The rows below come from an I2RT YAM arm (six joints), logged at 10 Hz.
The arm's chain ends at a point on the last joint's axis. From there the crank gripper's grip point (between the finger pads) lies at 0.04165 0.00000 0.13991 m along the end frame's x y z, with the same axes.
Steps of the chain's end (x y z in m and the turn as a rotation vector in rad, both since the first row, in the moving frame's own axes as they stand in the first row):
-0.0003, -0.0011, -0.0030, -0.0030, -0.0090, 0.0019
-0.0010, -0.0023, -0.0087, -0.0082, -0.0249, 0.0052
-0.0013, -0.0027, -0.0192, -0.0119, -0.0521, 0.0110
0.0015, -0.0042, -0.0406, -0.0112, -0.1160, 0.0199
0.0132, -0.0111, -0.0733, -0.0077, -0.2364, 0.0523
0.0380, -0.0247, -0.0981, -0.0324, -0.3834, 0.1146
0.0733, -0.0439, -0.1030, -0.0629, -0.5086, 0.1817
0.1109, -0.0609, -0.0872, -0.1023, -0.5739, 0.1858
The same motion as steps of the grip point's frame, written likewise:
-0.0016, -0.0006, -0.0026, -0.0030, -0.0090, 0.0019
-0.0045, -0.0009, -0.0077, -0.0082, -0.0249, 0.0052
-0.0087, -0.0006, -0.0172, -0.0119, -0.0521, 0.0110
-0.0150, -0.0019, -0.0367, -0.0112, -0.1160, 0.0199
-0.0208, -0.0087, -0.0675, -0.0077, -0.2364, 0.0523
-0.0178, -0.0184, -0.0929, -0.0324, -0.3834, 0.1146
-0.0011, -0.0340, -0.1010, -0.0629, -0.5086, 0.1817
0.0269, -0.0462, -0.0882, -0.1023, -0.5739, 0.1858

